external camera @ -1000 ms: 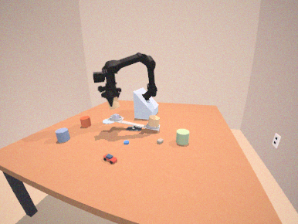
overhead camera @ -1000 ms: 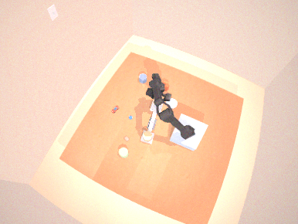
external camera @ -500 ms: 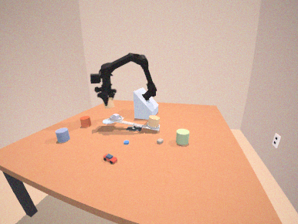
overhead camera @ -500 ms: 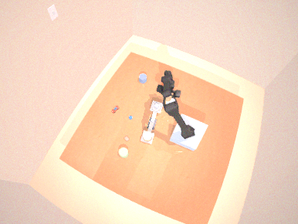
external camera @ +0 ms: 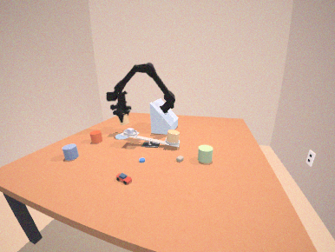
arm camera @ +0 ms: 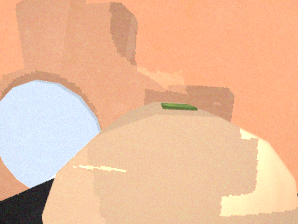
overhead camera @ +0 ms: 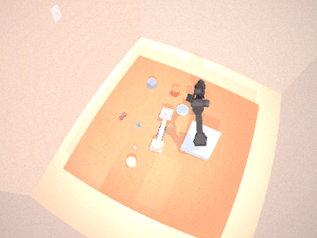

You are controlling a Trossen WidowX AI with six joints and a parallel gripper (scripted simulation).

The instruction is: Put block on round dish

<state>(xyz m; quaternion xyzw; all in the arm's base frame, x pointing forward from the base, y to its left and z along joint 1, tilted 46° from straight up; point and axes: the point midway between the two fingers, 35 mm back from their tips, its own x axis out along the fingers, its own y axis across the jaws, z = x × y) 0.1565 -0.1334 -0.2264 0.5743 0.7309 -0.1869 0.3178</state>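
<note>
The pale lavender block is 160 mm ahead of my gripper tip and 190 mm to the left of it. Also, from my gripper tip: white round dish (90 mm ahead, 50 mm to the left, 80 mm below); then balance (130 mm ahead, 310 mm to the left, 50 mm below); then red cylinder (220 mm ahead, 40 mm to the right, 50 mm below).
</note>
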